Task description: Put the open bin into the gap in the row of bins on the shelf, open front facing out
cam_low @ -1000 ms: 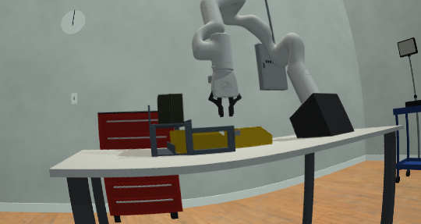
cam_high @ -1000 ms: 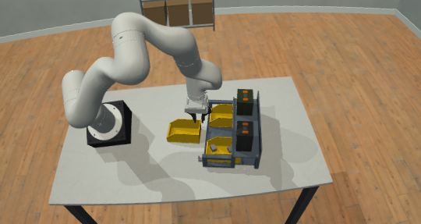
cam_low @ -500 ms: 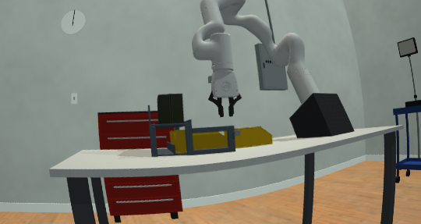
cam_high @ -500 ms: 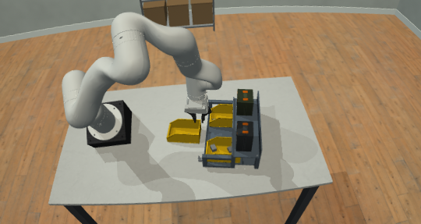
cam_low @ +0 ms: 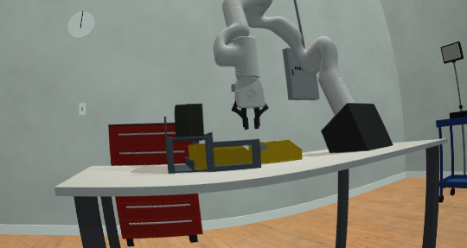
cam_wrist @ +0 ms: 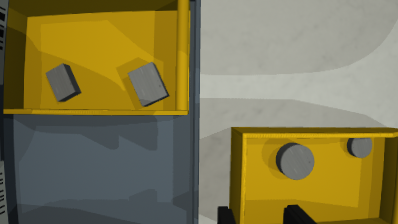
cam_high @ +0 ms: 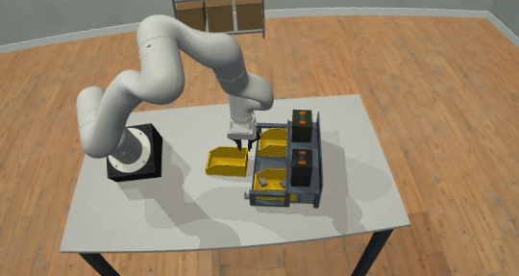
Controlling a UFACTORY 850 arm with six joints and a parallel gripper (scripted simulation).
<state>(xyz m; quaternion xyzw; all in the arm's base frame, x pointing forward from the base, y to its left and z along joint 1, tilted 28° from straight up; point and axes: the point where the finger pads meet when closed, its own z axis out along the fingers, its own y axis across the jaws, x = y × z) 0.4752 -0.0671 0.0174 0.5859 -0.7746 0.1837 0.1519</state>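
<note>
My hand is 15 cm short of the grey shelf, 4 cm to the left of it and 8 cm above it.
</note>
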